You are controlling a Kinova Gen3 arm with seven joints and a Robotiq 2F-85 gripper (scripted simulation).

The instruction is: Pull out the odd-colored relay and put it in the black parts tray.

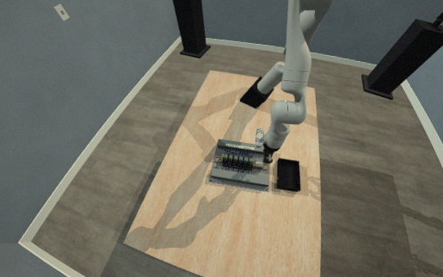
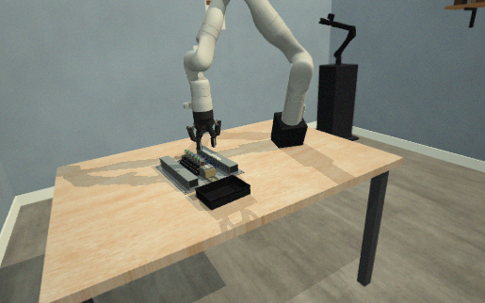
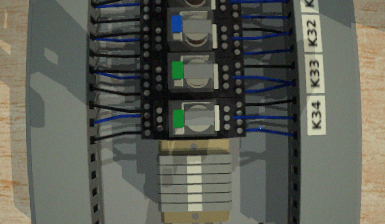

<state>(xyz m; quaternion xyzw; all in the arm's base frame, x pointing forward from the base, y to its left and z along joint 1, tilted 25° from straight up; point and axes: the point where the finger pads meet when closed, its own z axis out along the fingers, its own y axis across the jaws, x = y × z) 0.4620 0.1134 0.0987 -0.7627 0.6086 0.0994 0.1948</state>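
My gripper is now 120 mm above the grey relay panel, 100 mm to the left of it and 30 mm short of it. Round my hand: black parts tray 160 mm to the left, 130 mm below.
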